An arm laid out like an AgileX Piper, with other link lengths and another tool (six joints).
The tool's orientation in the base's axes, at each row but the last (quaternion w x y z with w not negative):
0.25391, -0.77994, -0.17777, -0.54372
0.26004, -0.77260, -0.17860, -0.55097
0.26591, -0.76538, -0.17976, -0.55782
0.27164, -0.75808, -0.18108, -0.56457
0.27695, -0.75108, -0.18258, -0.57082
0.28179, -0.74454, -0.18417, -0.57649
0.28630, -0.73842, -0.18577, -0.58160
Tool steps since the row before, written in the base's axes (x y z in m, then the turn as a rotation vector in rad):
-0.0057, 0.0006, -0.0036, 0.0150, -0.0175, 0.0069
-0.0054, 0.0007, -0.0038, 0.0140, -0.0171, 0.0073
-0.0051, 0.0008, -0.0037, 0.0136, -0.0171, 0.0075
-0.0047, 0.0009, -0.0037, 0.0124, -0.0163, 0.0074
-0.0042, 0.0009, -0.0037, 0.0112, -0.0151, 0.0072
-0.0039, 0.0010, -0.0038, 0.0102, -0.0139, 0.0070
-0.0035, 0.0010, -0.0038, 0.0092, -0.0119, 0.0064
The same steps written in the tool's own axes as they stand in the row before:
-0.0053, -0.0029, -0.0030, 0.0116, 0.0210, -0.0009
-0.0054, -0.0028, -0.0027, 0.0117, 0.0201, -0.0015
-0.0051, -0.0028, -0.0025, 0.0117, 0.0198, -0.0018
-0.0050, -0.0027, -0.0022, 0.0113, 0.0185, -0.0022
-0.0048, -0.0024, -0.0019, 0.0107, 0.0169, -0.0024
-0.0048, -0.0023, -0.0016, 0.0102, 0.0154, -0.0023
-0.0046, -0.0021, -0.0014, 0.0092, 0.0134, -0.0017

